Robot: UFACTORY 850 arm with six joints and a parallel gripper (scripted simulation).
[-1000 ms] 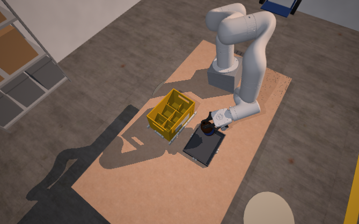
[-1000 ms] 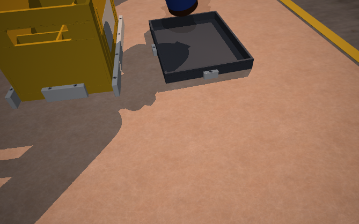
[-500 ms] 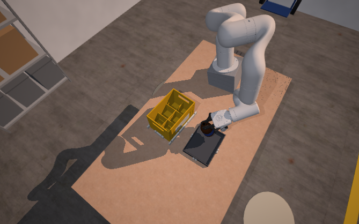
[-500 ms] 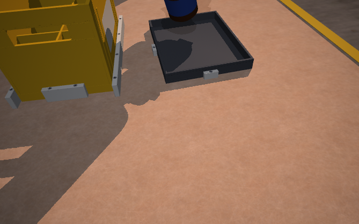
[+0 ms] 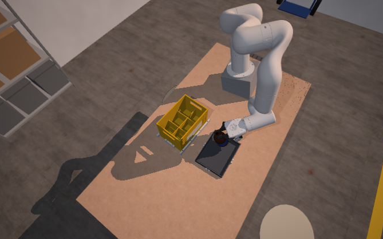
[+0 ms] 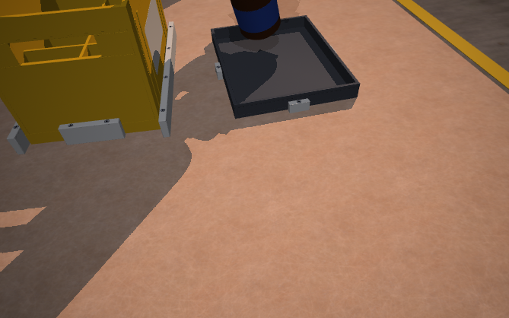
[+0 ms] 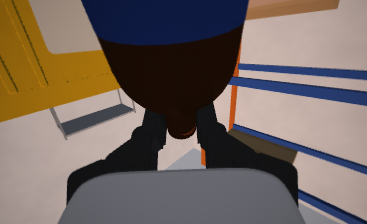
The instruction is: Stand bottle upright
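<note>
Right now the brown bottle is 10 mm behind my hand, 10 mm to the left of it and 50 mm below it. Round my hand: dark tray: 40 mm ahead, 40 mm to the left, 160 mm below; yellow crate: 30 mm ahead, 240 mm to the right, 90 mm below.
</note>
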